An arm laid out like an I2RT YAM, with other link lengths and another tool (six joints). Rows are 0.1 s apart.
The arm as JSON. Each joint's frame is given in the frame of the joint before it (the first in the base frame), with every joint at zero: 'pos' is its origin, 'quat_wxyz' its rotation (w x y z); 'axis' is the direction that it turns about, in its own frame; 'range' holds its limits. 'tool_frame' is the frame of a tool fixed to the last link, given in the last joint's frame.
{
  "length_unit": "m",
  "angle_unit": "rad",
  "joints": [
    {
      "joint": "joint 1",
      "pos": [
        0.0,
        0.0,
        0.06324
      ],
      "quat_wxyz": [
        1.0,
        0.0,
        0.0,
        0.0
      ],
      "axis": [
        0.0,
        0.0,
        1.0
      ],
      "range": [
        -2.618,
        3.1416
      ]
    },
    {
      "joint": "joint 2",
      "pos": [
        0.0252,
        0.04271,
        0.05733
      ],
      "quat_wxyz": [
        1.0,
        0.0,
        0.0,
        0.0
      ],
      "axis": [
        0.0,
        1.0,
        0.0
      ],
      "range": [
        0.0,
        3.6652
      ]
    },
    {
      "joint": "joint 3",
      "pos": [
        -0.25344,
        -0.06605,
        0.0
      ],
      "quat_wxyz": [
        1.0,
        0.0,
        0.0,
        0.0
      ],
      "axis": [
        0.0,
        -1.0,
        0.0
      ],
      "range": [
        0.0,
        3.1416
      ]
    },
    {
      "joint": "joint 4",
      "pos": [
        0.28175,
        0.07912,
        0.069
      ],
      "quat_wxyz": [
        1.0,
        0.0,
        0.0,
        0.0
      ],
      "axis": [
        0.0,
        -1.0,
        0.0
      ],
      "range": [
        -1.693,
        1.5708
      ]
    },
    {
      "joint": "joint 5",
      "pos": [
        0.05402,
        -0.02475,
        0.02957
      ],
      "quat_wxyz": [
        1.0,
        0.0,
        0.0,
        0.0
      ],
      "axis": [
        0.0,
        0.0,
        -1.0
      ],
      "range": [
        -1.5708,
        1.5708
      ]
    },
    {
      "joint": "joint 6",
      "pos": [
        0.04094,
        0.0,
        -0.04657
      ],
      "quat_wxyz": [
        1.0,
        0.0,
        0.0,
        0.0
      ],
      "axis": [
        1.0,
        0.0,
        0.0
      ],
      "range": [
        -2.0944,
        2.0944
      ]
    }
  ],
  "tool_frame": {
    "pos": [
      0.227,
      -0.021,
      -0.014
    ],
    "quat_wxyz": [
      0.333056,
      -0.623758,
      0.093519,
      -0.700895
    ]
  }
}
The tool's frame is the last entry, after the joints.
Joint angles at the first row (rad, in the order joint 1, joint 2, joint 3, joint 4, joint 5, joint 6):
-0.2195 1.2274 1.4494 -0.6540 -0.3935 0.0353
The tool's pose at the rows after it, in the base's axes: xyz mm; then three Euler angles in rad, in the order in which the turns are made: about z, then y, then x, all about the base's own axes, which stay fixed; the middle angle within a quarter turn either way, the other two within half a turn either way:
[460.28 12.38 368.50 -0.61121 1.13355 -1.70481]
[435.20 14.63 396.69 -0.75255 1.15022 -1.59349]
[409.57 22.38 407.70 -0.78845 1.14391 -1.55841]
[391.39 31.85 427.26 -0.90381 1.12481 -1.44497]
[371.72 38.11 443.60 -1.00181 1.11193 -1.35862]
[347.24 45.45 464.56 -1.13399 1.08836 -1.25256]
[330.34 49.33 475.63 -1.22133 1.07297 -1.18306]
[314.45 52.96 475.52 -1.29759 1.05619 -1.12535]
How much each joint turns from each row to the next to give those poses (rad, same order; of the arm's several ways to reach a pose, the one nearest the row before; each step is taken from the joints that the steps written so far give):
0.0011 -0.0912 0.0004 -0.0035 0.0118 0.0000
0.0000 -0.0869 0.0000 -0.0248 0.0126 0.0000
0.0000 -0.0702 0.0000 -0.0549 -0.0076 0.0038
0.0000 -0.0588 0.0000 -0.0057 -0.0199 0.0164
0.0000 -0.0595 0.0000 -0.0130 -0.0068 0.0073
0.0000 -0.0729 0.0000 -0.0072 -0.0073 0.0015
-0.0001 -0.0560 -0.0126 0.0019 -0.0004 0.0023
0.0001 -0.0828 -0.0629 0.0217 -0.0003 0.0000

